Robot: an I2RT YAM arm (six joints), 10 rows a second.
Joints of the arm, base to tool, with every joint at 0 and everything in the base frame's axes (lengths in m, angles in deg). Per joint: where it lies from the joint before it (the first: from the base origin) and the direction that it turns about. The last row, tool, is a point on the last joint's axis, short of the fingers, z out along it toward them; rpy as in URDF.
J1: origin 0 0 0.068 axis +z
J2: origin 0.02 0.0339 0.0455 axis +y
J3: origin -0.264 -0.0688 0 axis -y
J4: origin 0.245 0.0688 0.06 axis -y
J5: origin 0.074 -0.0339 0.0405 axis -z
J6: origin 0.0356 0 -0.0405 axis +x
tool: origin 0 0 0 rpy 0 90 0
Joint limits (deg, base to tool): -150..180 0..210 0..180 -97..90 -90..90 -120..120
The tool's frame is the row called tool.
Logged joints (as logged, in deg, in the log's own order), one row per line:
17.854 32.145 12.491 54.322 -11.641 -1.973
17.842 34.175 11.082 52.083 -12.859 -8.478
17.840 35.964 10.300 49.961 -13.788 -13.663
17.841 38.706 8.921 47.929 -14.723 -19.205
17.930 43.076 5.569 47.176 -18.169 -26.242
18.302 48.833 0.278 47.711 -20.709 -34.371
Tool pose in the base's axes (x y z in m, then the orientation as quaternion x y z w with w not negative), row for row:
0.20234 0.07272 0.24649 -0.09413 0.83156 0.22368 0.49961
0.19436 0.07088 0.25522 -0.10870 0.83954 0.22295 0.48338
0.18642 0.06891 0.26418 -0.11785 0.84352 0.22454 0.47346
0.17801 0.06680 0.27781 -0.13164 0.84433 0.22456 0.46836
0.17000 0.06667 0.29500 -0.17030 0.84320 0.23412 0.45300
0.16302 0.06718 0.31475 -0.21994 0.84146 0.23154 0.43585
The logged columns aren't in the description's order. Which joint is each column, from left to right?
Columns, left to right: J1, J3, J6, J2, J5, J4.
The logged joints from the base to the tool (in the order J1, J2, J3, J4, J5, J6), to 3 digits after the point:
17.854 54.322 32.145 -1.973 -11.641 12.491
17.842 52.083 34.175 -8.478 -12.859 11.082
17.840 49.961 35.964 -13.663 -13.788 10.300
17.841 47.929 38.706 -19.205 -14.723 8.921
17.930 47.176 43.076 -26.242 -18.169 5.569
18.302 47.711 48.833 -34.371 -20.709 0.278

